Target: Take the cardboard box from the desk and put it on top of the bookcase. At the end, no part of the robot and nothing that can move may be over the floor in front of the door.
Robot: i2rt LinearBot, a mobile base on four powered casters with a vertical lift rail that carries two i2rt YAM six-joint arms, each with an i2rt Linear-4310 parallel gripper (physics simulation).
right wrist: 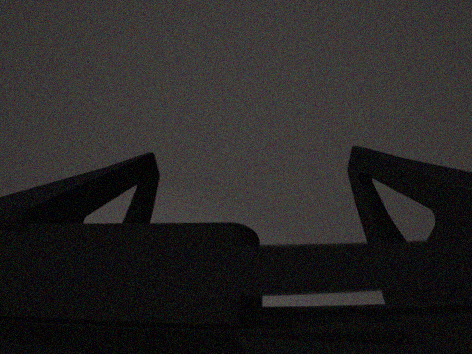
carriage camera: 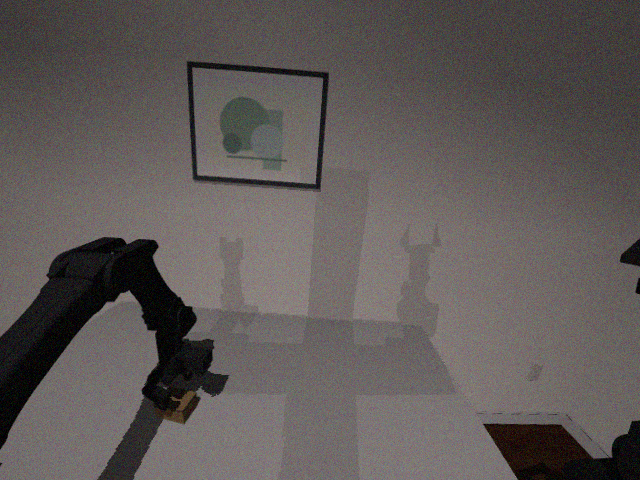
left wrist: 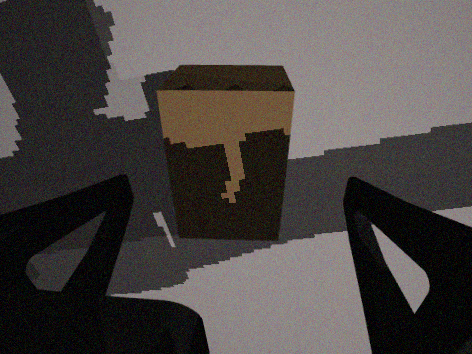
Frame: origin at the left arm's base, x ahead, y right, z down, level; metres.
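Seen in the pictures: left gripper, fingertip midpoint: (carriage camera: 176, 394) (left wrist: 235, 188); right gripper, fingertip midpoint: (right wrist: 251, 160).
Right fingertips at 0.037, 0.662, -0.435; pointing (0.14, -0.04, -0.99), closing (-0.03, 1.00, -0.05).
Offsets run from my right fingertips to a thing's top centre, as dx, dy, dz. Level surfaces: height alone.
The cardboard box @[+0.387, -0.671, +0.672] (carriage camera: 180, 411) (left wrist: 225, 115) is tan and sits on the pale desk @[dz +0.722] (carriage camera: 408, 439) (left wrist: 360, 75), at the lower left of the carriage view. Shadow covers much of its near face in the left wrist view. My left gripper (carriage camera: 171, 398) (left wrist: 235, 188) is wide open over the box, pointing down; the box shows between and beyond the fingertips, and the fingers do not hold it. The gripper hides part of the box in the carriage view. My right gripper (right wrist: 251, 160) is open and empty, facing a plain dark grey surface. The bookcase and the door do not show.
A framed picture (carriage camera: 257, 184) hangs on the wall (carriage camera: 465, 155) behind the desk. A small wall plate @[+0.848, +1.071, +0.984] (carriage camera: 535, 372) is at the right. Brown floor @[dz +1.441] (carriage camera: 537, 441) with a white baseboard (carriage camera: 527, 417) shows at the lower right, beside dark parts of my right arm (carriage camera: 628, 449).
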